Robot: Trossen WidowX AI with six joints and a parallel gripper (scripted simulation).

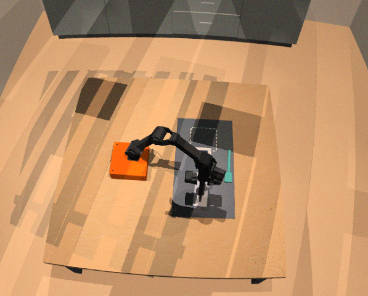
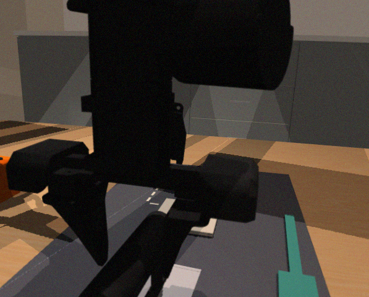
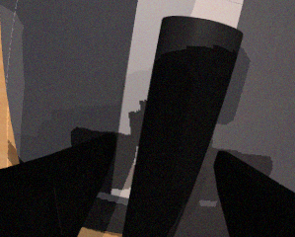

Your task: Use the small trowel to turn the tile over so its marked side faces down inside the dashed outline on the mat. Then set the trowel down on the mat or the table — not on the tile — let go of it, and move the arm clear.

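The grey mat is 10 mm ahead of my gripper tip, 150 mm to the left of it and 80 mm below it. Round my gripper tip: teal flat tool: 150 mm ahead, 140 mm to the left, 60 mm below; tile: 10 mm behind, 220 mm to the left, 60 mm below.
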